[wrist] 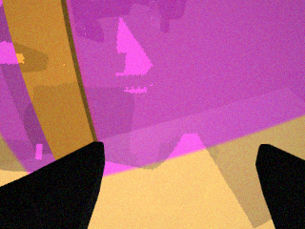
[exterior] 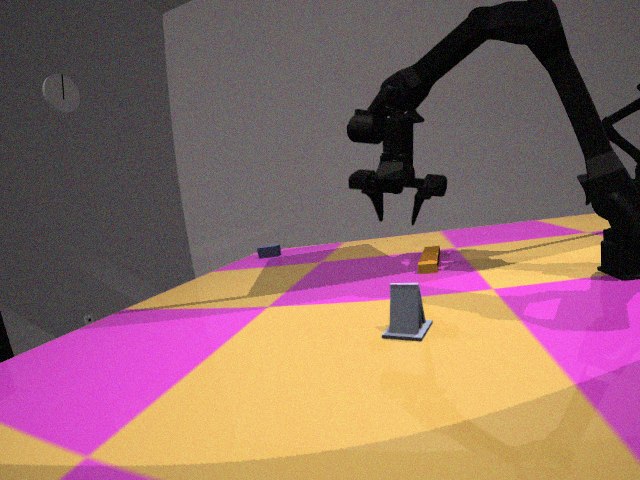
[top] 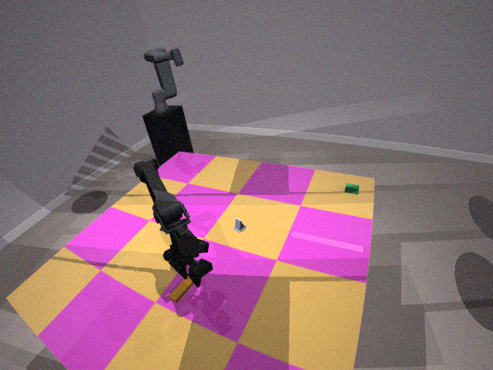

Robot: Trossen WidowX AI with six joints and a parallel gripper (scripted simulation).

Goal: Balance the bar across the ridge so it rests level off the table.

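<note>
Right now my gripper tip is 6 cm past the orange bar, 3 cm to the right of it and 7 cm above it. Also, from my gripper tip: dark blue block 41 cm ahead, 26 cm to the right, 7 cm below; green block 41 cm ahead, 74 cm to the left, 7 cm below.
</note>
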